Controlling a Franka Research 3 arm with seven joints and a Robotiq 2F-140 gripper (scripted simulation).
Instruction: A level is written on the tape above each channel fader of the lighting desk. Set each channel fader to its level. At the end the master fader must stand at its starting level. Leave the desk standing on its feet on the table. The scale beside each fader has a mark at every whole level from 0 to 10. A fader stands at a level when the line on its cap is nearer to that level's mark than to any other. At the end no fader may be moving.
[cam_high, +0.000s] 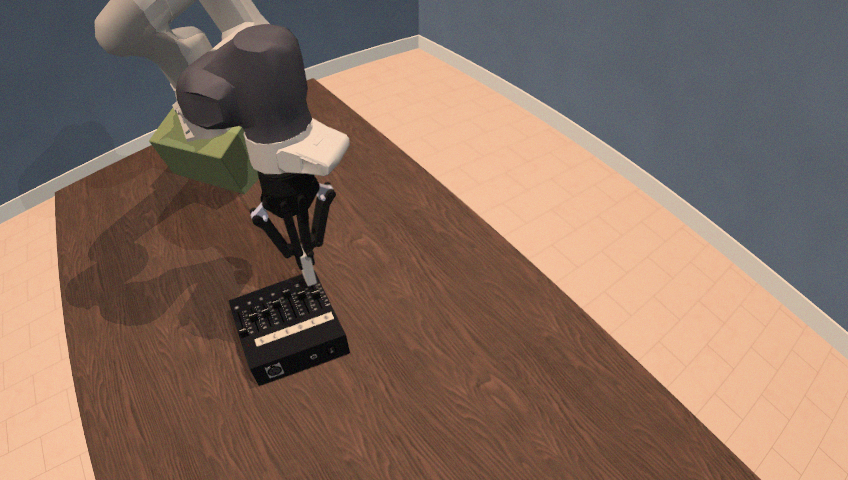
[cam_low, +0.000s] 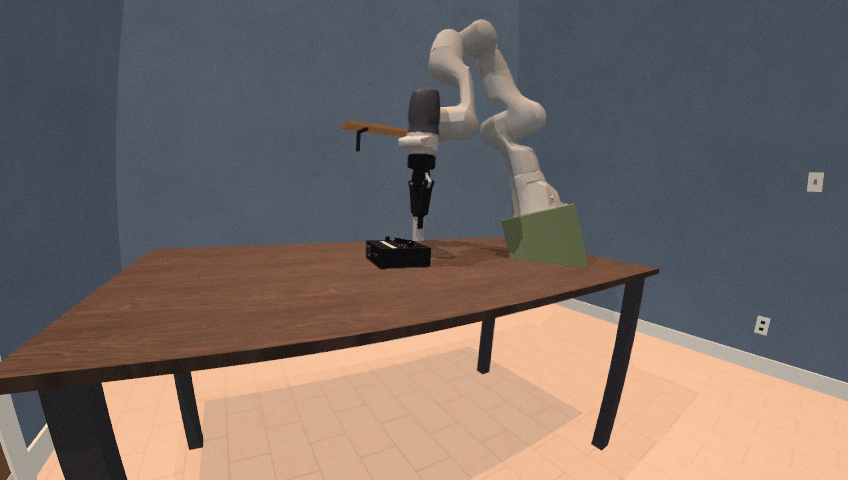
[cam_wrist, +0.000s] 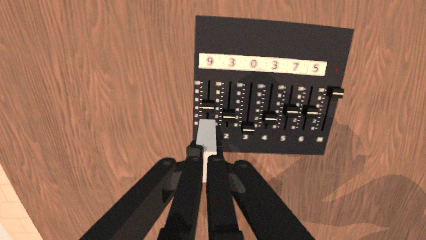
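The channel 1 cap lies 4 cm below my hand, 2 cm ahead of it and 1 cm to the right of it. Also, from my hand: channel 2 cap: 4 cm below, 3 cm to the right, 1 cm ahead; then channel 3 cap: 4 cm to the right, 4 cm below, 1 cm behind; then channel 4 cap: 7 cm to the right, 4 cm below.
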